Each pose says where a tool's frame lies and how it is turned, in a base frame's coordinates. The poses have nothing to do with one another.
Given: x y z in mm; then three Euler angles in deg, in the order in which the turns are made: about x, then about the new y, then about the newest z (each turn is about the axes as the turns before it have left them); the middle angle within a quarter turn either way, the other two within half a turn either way.
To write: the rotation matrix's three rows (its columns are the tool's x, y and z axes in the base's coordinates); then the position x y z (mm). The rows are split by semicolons. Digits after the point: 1 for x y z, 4 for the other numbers.
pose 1, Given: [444.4, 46.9, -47.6, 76.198, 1.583, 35.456]
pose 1, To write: 0.8143, -0.5799, 0.0276; 0.1602, 0.1788, -0.9708; 0.5580, 0.7949, 0.2385; 444.4, 46.9, -47.6
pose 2, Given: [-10.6, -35.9, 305.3, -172.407, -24.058, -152.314]
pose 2, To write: -0.8086, 0.4243, -0.4077; 0.4129, 0.9028, 0.1207; 0.4192, -0.0707, -0.9051; -10.6, -35.9, 305.3
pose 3, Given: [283.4, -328.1, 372.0, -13.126, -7.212, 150.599]
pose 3, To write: -0.8643, -0.4870, -0.1255; 0.4533, -0.8624, 0.2253; -0.2180, 0.1378, 0.9662; 283.4, -328.1, 372.0
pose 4, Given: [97.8, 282.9, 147.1, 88.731, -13.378, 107.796]
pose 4, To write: -0.2973, -0.9263, -0.2314; 0.0918, 0.2135, -0.9726; 0.9504, -0.3104, 0.0215; 97.8, 282.9, 147.1
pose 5, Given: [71.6, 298.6, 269.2, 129.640, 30.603, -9.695]
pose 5, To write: 0.8484, 0.1449, 0.5091; 0.4939, -0.5628, -0.6628; 0.1905, 0.8138, -0.5491; 71.6, 298.6, 269.2
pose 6, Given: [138.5, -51.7, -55.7, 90.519, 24.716, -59.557]
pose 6, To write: 0.4603, 0.7832, 0.4181; 0.2197, 0.3559, -0.9084; -0.8602, 0.5099, -0.0082; 138.5, -51.7, -55.7
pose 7, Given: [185.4, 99.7, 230.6, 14.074, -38.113, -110.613]
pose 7, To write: -0.2770, 0.7364, -0.6172; -0.8550, -0.4820, -0.1913; -0.4384, 0.4747, 0.7632; 185.4, 99.7, 230.6
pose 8, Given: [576.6, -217.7, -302.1, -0.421, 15.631, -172.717]
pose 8, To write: -0.9552, 0.1221, 0.2694; -0.1248, -0.9922, 0.0071; 0.2682, -0.0269, 0.9630; 576.6, -217.7, -302.1
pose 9, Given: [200.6, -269.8, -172.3, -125.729, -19.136, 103.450]
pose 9, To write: -0.2197, -0.9188, -0.3278; -0.6298, -0.1230, 0.7669; -0.7450, 0.3750, -0.5517; 200.6, -269.8, -172.3
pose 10, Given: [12.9, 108.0, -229.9, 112.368, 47.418, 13.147]
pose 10, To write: 0.6589, -0.1539, 0.7363; 0.5765, -0.5255, -0.6257; 0.4832, 0.8368, -0.2575; 12.9, 108.0, -229.9
